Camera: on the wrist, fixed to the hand. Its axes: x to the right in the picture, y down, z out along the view.
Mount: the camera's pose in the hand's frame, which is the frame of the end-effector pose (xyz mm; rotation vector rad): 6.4 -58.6 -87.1 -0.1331 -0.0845 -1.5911
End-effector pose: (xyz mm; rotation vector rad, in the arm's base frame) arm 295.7 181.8 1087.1 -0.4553 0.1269 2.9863
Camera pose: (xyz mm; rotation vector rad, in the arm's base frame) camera 322.6 231.7 998.5 -0.2215 -0.3055 1.4349
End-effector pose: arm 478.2 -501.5 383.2 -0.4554 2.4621 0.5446
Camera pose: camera 458.6 -594.2 428.8 -2.0150 1.2768 -0.0009
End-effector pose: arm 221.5 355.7 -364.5 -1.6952 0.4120 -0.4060
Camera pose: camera 187.4 286.7 -292.8 -1.8496 -1.1172 -1.4283
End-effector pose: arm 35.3 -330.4 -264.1 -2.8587 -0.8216 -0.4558
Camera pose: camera -12.8 -295.9 -177.2 1.3844 2.4999 0.3865
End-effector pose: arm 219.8 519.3 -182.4 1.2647 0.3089 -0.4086
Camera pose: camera 198.5 587.8 -259.3 0.6242 1.2340 -1.7310
